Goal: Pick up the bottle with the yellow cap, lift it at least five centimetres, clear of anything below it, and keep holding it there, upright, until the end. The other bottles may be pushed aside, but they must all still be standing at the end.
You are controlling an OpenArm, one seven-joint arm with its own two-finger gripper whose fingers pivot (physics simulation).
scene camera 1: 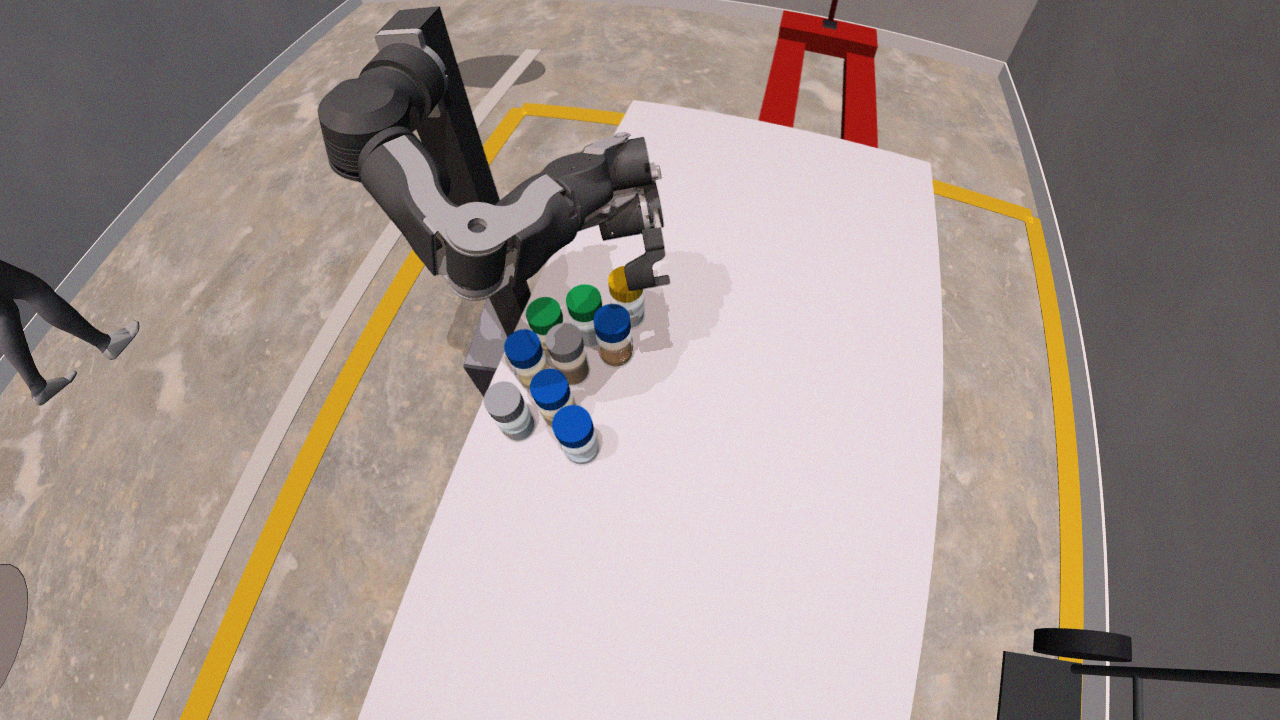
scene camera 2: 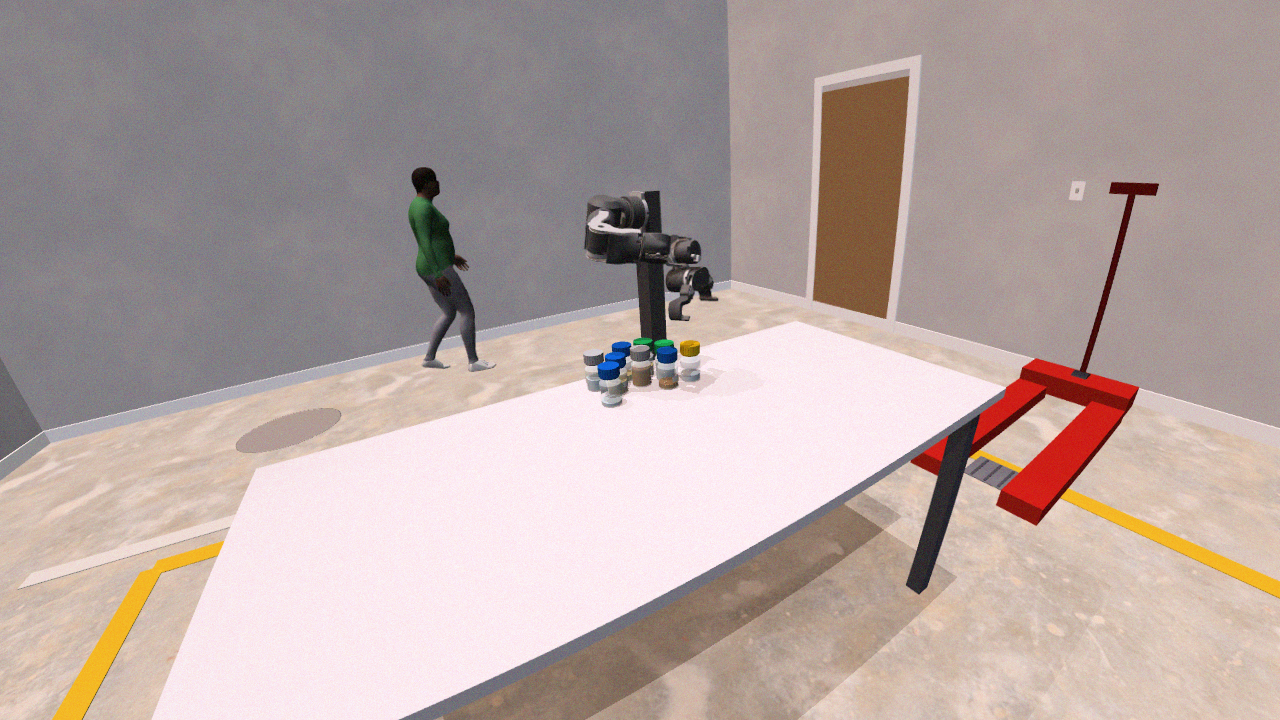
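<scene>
The bottle with the yellow cap stands upright on the white table, at the end of the bottle group nearest the red pallet truck. My gripper is open and empty. It hangs above the yellow-capped bottle, with clear height between them in scene camera 2. One finger covers part of the yellow cap in scene camera 1; the other finger is hard to make out there. A blue-capped bottle with brown contents and a green-capped bottle stand upright close beside it.
Several more bottles stand upright in the group: another green-capped one, a grey-capped one, another grey-capped one and blue-capped ones, including the outermost. A red pallet truck stands beyond the table's end.
</scene>
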